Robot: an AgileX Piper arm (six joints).
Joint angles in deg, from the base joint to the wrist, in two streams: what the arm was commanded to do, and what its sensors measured. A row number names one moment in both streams.
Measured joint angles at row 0:
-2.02 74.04 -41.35 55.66 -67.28 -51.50
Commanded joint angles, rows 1 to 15:
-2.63 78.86 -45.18 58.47 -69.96 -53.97
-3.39 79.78 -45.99 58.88 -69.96 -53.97
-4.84 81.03 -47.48 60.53 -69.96 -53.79
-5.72 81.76 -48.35 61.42 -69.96 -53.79
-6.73 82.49 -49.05 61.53 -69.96 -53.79
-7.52 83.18 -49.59 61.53 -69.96 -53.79
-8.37 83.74 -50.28 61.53 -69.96 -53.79
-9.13 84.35 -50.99 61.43 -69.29 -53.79
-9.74 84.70 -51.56 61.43 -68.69 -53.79
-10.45 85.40 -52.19 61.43 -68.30 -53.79
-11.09 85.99 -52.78 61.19 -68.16 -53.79
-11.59 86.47 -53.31 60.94 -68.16 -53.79
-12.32 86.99 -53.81 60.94 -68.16 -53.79
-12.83 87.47 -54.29 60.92 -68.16 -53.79
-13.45 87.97 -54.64 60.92 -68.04 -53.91
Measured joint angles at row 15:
-11.21 86.53 -52.74 61.12 -68.14 -53.24
